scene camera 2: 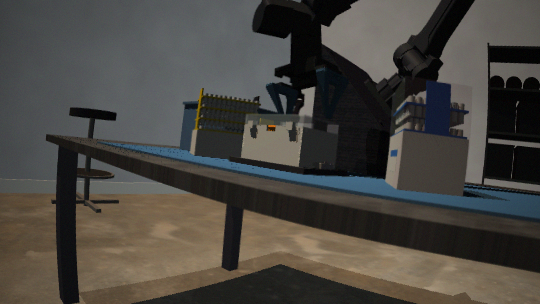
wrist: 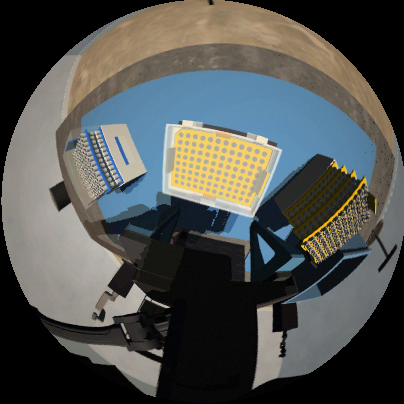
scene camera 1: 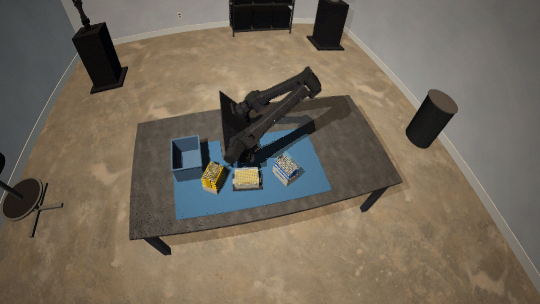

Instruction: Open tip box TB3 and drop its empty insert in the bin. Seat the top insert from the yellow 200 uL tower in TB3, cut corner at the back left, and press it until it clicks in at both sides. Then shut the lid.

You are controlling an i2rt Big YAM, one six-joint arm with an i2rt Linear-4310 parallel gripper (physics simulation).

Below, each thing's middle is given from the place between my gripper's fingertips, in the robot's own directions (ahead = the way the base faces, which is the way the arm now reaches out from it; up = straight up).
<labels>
My gripper is now 5 cm short of the clear lid (wrist: 224, 170), 1 cm to the right of it and 1 cm above it. Round my hand: blue-and-white tip tower (scene camera 2: 430, 130) 6 cm ahead, 22 cm to the left, 2 cm below; blue bin (scene camera 1: 186, 156) 13 cm behind, 29 cm to the right, 2 cm below.
</labels>
